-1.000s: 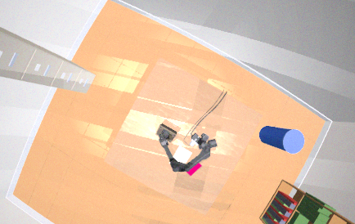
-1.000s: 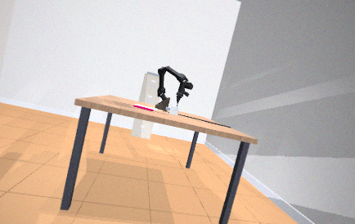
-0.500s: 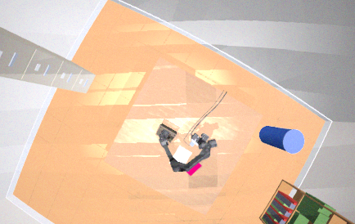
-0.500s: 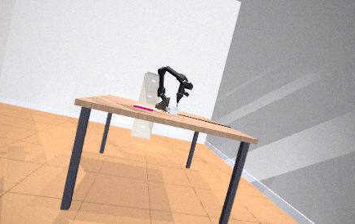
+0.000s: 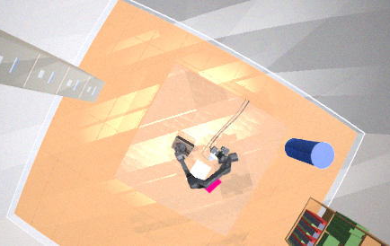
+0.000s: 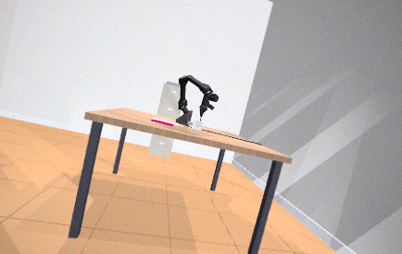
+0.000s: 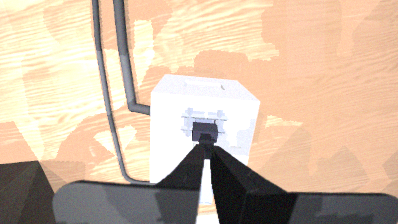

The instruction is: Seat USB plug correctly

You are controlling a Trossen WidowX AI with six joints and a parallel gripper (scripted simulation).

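Now: gripper tip 20 mm above the USB plug. From my gripper tip the other things lie so: flat pink object 310 mm to the right, 140 mm ahead, 100 mm below.
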